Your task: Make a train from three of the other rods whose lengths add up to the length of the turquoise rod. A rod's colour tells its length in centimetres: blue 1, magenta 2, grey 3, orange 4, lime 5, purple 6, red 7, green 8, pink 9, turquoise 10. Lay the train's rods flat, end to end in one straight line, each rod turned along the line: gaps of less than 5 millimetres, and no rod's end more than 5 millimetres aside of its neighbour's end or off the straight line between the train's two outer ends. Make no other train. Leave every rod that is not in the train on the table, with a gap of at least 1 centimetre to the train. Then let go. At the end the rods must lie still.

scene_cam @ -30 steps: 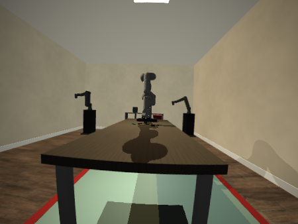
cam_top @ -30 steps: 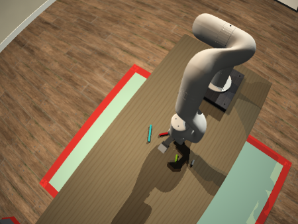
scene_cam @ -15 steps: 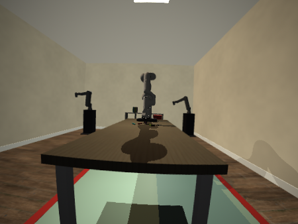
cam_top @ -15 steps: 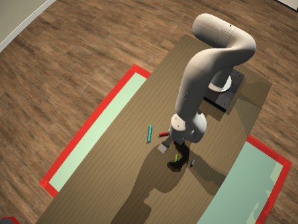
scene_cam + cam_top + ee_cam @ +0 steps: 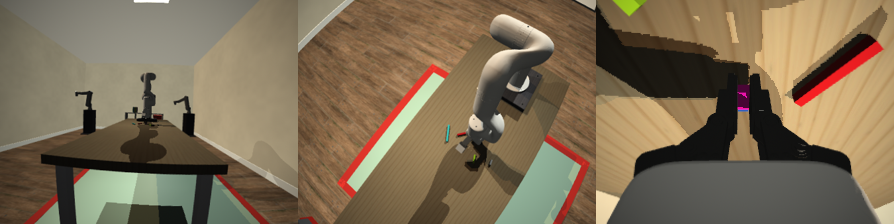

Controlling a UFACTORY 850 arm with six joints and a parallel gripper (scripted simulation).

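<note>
Now: the blue rod 2 cm behind my hand, 1 cm to the left of it and 3 cm below it. Round my hand: red rod: 1 cm behind, 7 cm to the right, 3 cm below; lime rod: 9 cm ahead, 5 cm to the left, 3 cm below; magenta rod: 1 cm behind, 2 cm below.
</note>
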